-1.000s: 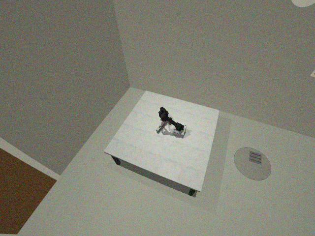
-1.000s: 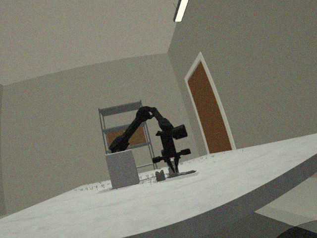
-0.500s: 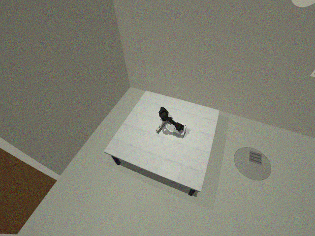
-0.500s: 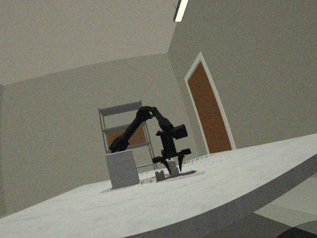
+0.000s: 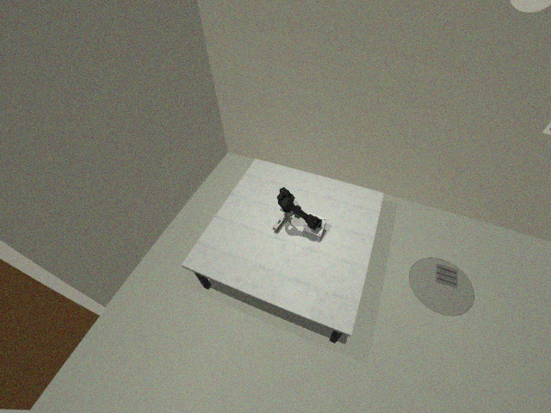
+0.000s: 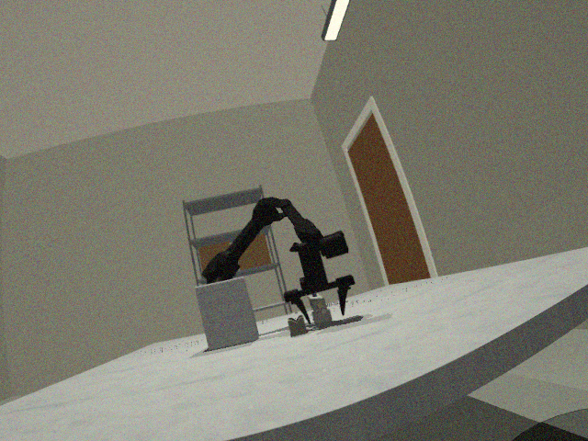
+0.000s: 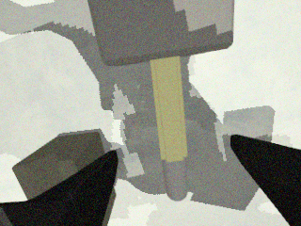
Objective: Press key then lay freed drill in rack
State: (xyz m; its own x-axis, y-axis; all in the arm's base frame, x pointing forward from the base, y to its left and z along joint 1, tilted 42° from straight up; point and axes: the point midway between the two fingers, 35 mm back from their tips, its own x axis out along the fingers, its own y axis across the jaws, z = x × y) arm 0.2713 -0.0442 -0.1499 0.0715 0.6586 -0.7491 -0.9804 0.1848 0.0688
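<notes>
My gripper tip is 5 cm to the right of the drill, 3 cm below it and 1 cm short of it. From my gripper tip the other things lie so: dark blue key 17 cm to the left, 4 cm above, 3 cm ahead; then grey fixture block 15 cm to the left, 4 cm above, 2 cm ahead; then rack 8 cm behind, 1 cm above.
</notes>
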